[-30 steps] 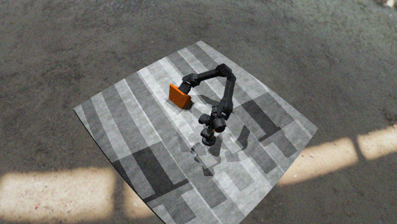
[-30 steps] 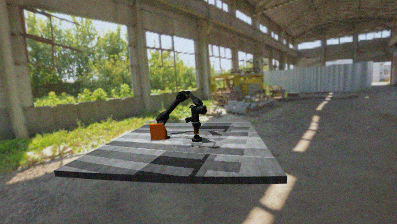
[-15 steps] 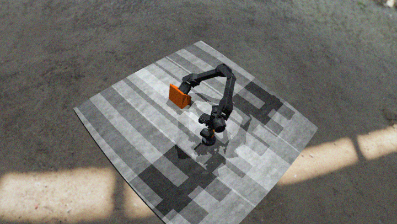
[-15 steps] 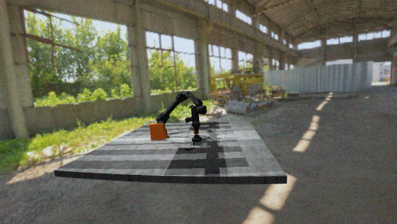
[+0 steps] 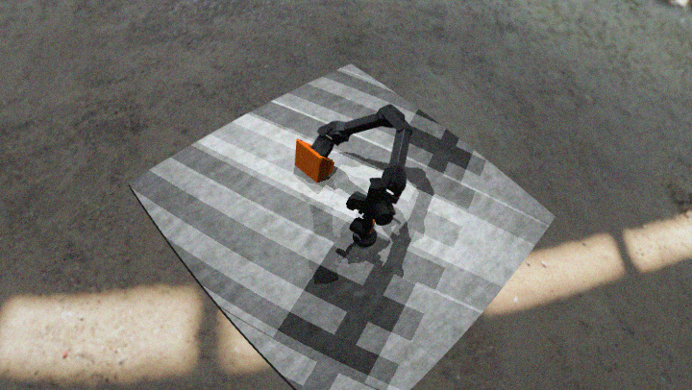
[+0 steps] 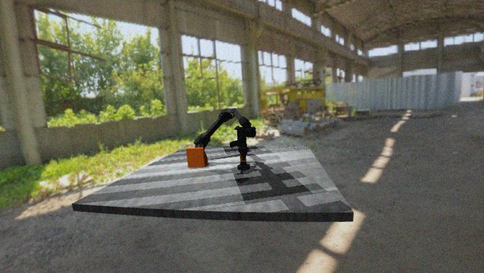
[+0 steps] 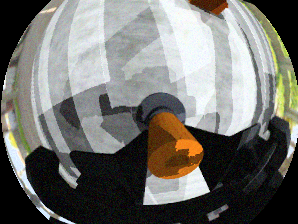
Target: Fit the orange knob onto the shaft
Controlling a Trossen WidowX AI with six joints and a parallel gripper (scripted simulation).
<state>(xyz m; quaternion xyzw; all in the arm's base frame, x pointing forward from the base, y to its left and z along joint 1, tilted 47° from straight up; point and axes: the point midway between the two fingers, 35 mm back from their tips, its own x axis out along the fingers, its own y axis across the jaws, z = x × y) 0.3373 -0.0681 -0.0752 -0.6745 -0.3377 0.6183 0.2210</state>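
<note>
Now: gripper tip 3 cm above the dark round pedestal. The rest, counted from my gripper tip: orange knob 2 cm above.
</note>
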